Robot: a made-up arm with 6 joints.
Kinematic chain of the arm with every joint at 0, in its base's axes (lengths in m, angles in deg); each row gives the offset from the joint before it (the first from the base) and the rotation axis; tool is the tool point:
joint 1: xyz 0 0 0.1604 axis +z
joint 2: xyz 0 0 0 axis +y
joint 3: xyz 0 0 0.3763 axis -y
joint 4: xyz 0 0 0 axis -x
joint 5: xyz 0.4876 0 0 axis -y
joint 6: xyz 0 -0.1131 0 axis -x
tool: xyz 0 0 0
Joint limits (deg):
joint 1: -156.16..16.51
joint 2: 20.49..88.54
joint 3: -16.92..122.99
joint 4: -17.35..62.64
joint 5: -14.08..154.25
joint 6: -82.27..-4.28
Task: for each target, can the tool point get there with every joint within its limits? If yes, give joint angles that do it. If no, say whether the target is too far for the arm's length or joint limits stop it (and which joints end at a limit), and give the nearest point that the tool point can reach.
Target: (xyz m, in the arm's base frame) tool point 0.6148 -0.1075 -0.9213
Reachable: no: too far | nearest point 0.4805 -0.0840 -0.3158 | short by 0.621 m
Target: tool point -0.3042 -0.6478 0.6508
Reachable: yes | joints -106.75 61.98 96.79 22.32 38.26 -37.98
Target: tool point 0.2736 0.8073 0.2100
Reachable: no: joint limits stop it (at a limit: joint 1, joint 3, joint 4) | nearest point 0.5831 0.1186 0.2202 | short by 0.755 m
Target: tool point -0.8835 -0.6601 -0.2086
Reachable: no: too far | nearest point -0.6561 -0.4902 -0.0606 | short by 0.320 m
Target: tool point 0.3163 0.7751 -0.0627
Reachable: no: joint limits stop it (at a limit: joint 1, joint 3, joint 4) | nearest point 0.5403 0.1059 -0.0732 | short by 0.706 m
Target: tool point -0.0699 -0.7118 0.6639
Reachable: yes | joints -90.03 55.23 80.52 52.06 102.96 -74.36
